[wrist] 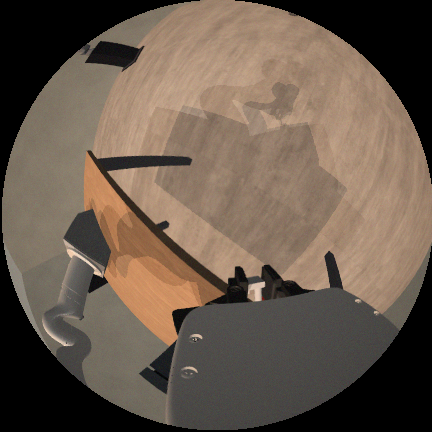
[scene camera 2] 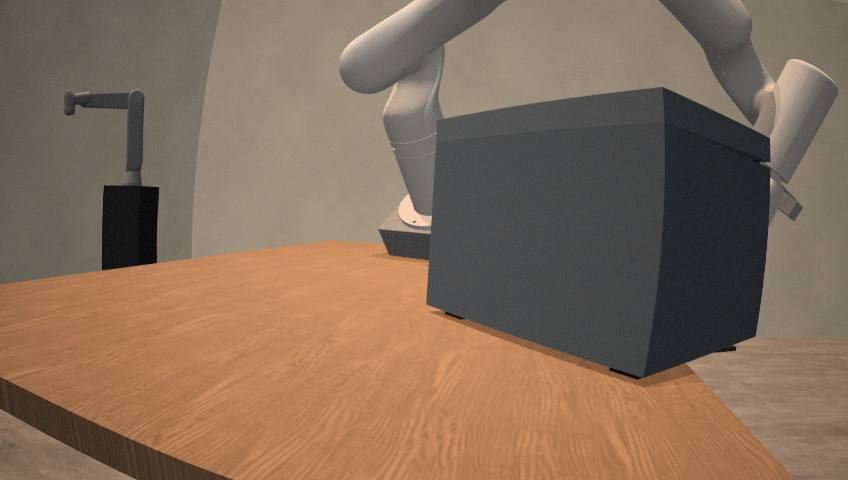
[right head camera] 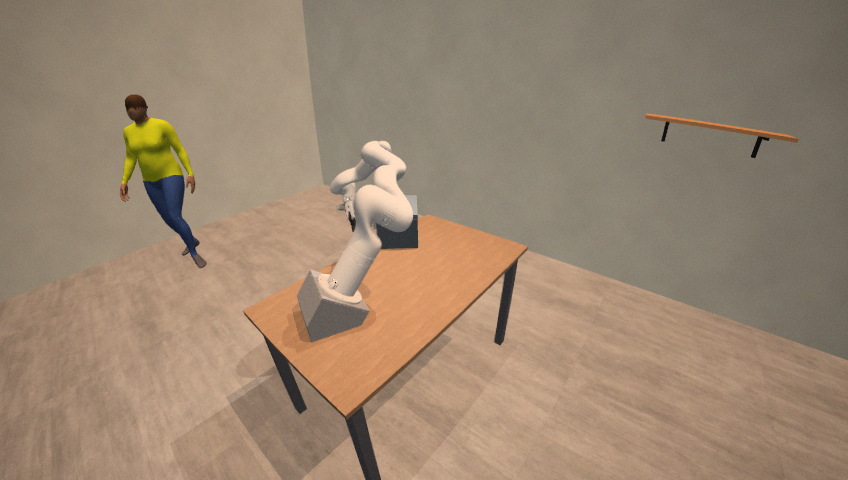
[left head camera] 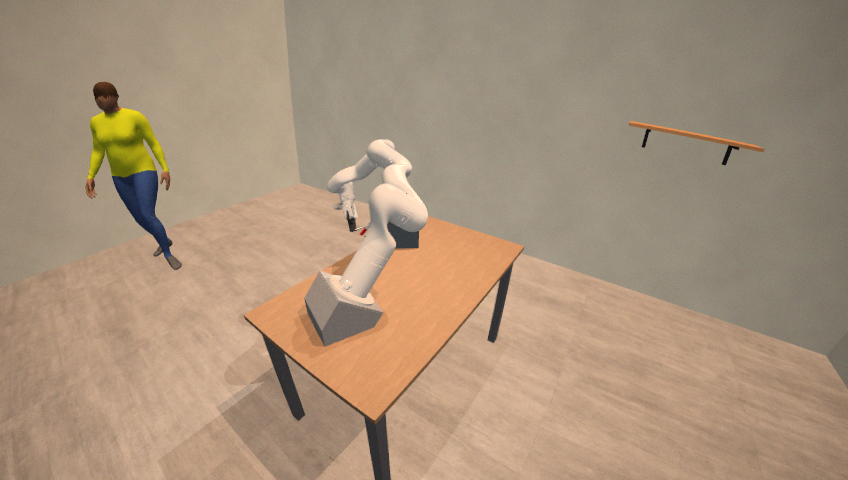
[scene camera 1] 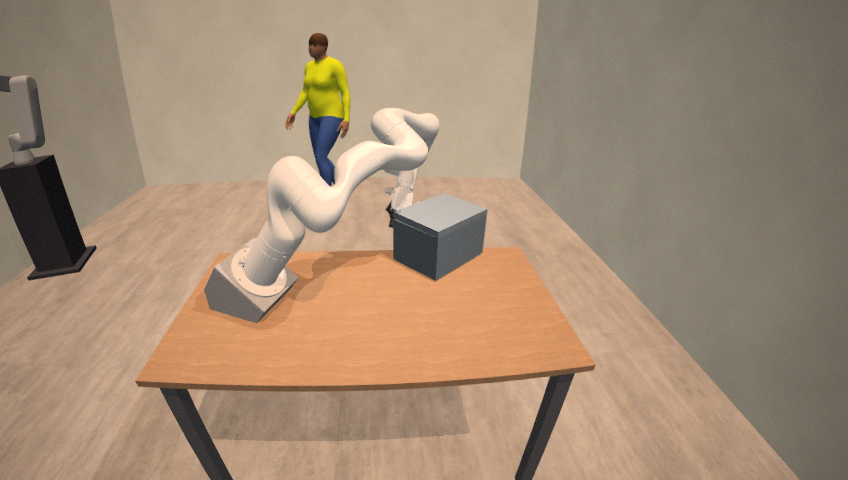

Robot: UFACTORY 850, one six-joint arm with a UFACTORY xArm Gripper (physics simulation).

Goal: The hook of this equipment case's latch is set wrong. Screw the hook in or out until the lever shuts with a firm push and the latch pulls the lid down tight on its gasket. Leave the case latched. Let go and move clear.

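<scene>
The grey-blue equipment case [left head camera: 407,237] [right head camera: 399,233] [scene camera 1: 461,240] [scene camera 2: 544,226] stands near the table's far edge. Its lid [scene camera 1: 441,211] [scene camera 2: 553,115] is down, with a thin dark gap beneath its edge at the right in scene camera 2. The latch's pale T-shaped hook [wrist: 257,290] sits between my fingers. A bit of the red lever [left head camera: 363,232] [wrist: 263,299] shows beside it. My gripper [left head camera: 352,225] [scene camera 1: 390,217] [wrist: 250,278] is shut on the hook, beside the case's latch side. The latch base and the hook's thread are hidden.
The wooden table [left head camera: 452,297] [scene camera 1: 357,339] bears the case and my arm's base [scene camera 1: 238,300]. A person in a yellow top [left head camera: 124,142] [right head camera: 155,148] [scene camera 1: 324,89] is beyond the table. Another robot arm stands on a black pedestal [scene camera 1: 44,220] [scene camera 2: 129,226]. A wooden rail [left head camera: 693,135] is on the wall.
</scene>
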